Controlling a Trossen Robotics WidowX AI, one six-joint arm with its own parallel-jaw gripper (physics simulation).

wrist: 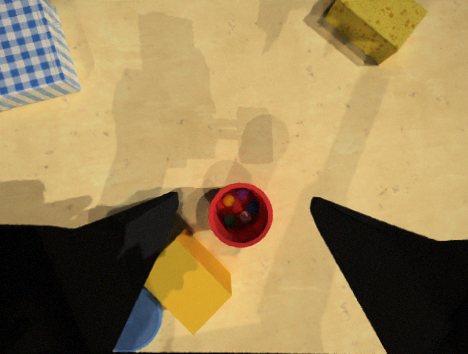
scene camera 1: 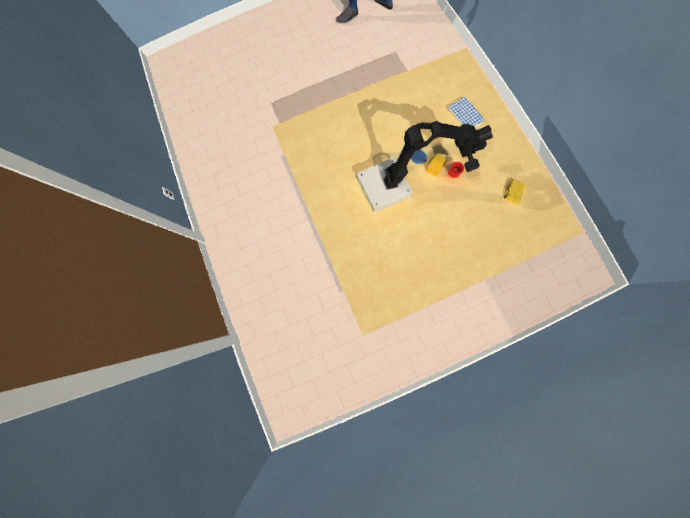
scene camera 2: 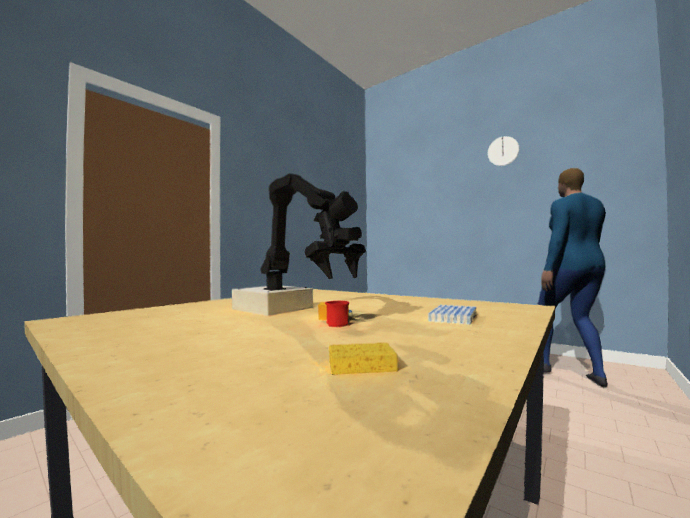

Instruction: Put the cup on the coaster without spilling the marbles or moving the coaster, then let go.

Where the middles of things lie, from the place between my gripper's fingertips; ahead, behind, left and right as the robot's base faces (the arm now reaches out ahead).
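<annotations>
The blue-and-white checked block (scene camera 2: 443,313) is 32 cm to the left of my hand, 16 cm ahead of it and 12 cm below it; going by their middles, of the things named here the blue-and-white checked block is the farthest from my hand. The orange block (wrist: 186,278) is 11 cm below my hand, 11 cm behind it and 6 cm to the left of it. As for the red cup (wrist: 241,235), my hand is 10 cm above it and 2 cm past it.
</annotations>
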